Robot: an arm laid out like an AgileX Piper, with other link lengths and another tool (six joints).
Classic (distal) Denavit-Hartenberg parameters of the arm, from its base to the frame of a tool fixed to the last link. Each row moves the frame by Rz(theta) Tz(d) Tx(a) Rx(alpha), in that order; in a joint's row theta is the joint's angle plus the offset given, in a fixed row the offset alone. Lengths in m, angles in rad.
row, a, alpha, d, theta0
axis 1, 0, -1.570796, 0.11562, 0
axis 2, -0.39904, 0, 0, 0.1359
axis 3, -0.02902, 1.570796, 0, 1.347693
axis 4, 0, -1.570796, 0.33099, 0
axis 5, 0, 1.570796, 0, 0
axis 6, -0.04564, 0.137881, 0.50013, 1.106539
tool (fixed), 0, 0, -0.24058, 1.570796
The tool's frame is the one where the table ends.
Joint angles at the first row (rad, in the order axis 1, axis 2, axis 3, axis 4, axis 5, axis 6):
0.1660 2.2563 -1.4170 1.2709 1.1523 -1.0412
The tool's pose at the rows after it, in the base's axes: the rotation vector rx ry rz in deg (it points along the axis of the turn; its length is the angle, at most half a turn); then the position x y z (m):
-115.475, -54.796, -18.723, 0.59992, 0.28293, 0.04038
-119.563, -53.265, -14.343, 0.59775, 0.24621, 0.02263
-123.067, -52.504, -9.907, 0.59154, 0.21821, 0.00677
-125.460, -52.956, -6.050, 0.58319, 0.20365, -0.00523
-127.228, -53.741, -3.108, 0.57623, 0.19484, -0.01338
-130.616, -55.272, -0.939, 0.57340, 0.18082, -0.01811
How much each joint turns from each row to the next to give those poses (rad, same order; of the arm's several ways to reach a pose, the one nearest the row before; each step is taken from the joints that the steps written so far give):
-0.0548 0.0000 -0.0001 -0.0687 0.0009 0.0499
-0.0458 0.0000 0.0000 -0.0958 0.0024 0.0698
-0.0297 0.0000 0.0001 -0.0901 0.0018 0.0627
-0.0086 0.0000 -0.0001 -0.0727 0.0013 0.0461
-0.0011 -0.0012 0.0001 -0.0562 -0.0001 0.0338
0.0000 -0.0135 -0.0001 -0.0757 -0.0195 0.0417

